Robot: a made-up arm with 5 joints.
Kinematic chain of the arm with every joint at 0, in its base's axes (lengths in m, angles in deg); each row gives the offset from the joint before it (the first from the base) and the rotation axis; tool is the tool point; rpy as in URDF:
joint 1: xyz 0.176 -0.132 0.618 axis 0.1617 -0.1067 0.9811
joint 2: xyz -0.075 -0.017 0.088 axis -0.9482 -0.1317 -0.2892
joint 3: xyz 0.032 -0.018 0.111 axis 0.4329 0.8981 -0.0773
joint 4: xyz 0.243 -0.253 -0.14 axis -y
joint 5: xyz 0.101 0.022 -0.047 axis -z
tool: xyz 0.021 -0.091 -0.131 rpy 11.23 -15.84 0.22
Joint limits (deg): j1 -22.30..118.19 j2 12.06..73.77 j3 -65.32..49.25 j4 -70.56..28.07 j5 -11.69..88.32
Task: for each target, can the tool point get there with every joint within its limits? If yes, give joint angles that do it. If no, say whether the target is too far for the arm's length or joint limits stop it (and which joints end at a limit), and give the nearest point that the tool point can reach.
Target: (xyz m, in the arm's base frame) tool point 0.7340 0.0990 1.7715
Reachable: no: too far | nearest point 0.4843 -0.0120 1.2840 | short by 0.559 m
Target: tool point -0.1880 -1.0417 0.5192
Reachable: no: too far | nearest point -0.0034 -0.6092 0.6221 | short by 0.481 m
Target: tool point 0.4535 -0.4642 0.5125
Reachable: yes | joints 24.10 18.40 11.50 -23.99 18.88
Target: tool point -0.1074 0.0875 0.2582
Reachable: no: joint limits stop it (at a limit: joint 1, joint 2, joint 3, joint 5) | nearest point -0.0516 -0.2721 0.4360 | short by 0.405 m
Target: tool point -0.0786 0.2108 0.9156
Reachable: no: joint limits stop it (at a limit: joint 2, joint 3, joint 4, joint 5) | nearest point 0.0261 0.1170 1.2901 | short by 0.400 m
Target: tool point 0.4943 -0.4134 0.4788
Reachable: yes | joints 56.15 37.54 37.29 -15.09 22.70
